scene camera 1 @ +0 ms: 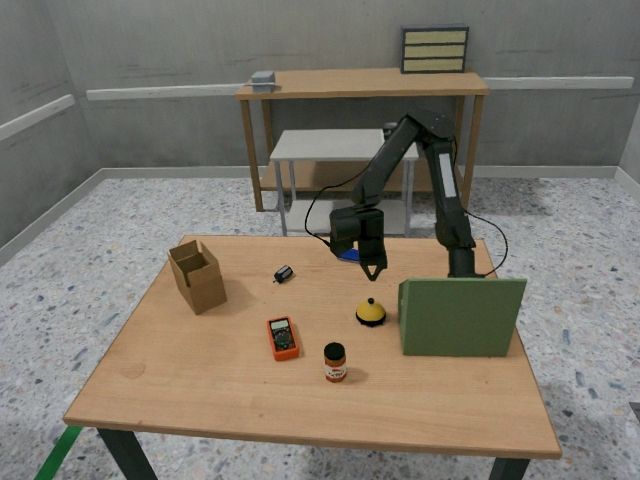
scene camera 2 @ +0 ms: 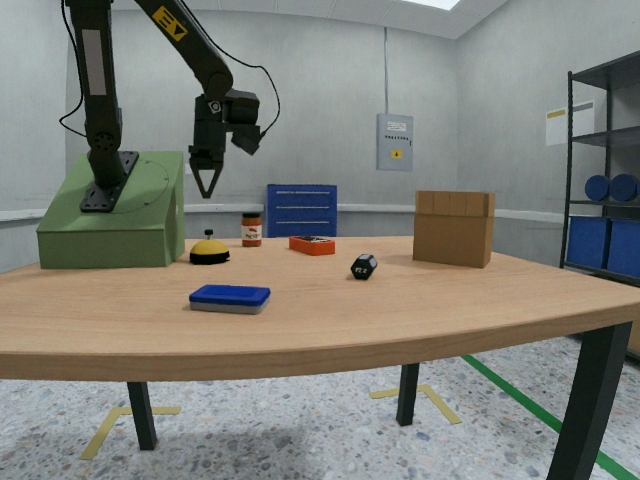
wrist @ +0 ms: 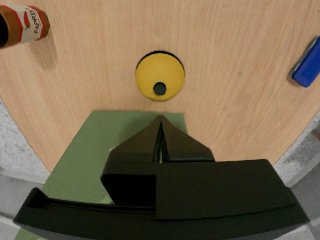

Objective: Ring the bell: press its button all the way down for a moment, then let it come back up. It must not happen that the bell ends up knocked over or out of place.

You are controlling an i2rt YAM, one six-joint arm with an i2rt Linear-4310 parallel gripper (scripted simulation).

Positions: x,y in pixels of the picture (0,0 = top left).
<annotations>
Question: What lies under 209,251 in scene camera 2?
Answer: A bell.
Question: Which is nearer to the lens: the blue-topped block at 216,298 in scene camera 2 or the cardboard box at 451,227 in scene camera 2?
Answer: The blue-topped block.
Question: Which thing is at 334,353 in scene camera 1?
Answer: A jar.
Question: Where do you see a bell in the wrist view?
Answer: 157,66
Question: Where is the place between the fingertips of the gripper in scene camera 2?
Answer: At 206,198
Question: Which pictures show the cardboard box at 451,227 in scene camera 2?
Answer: Scene camera 1 and scene camera 2 only.
</annotations>
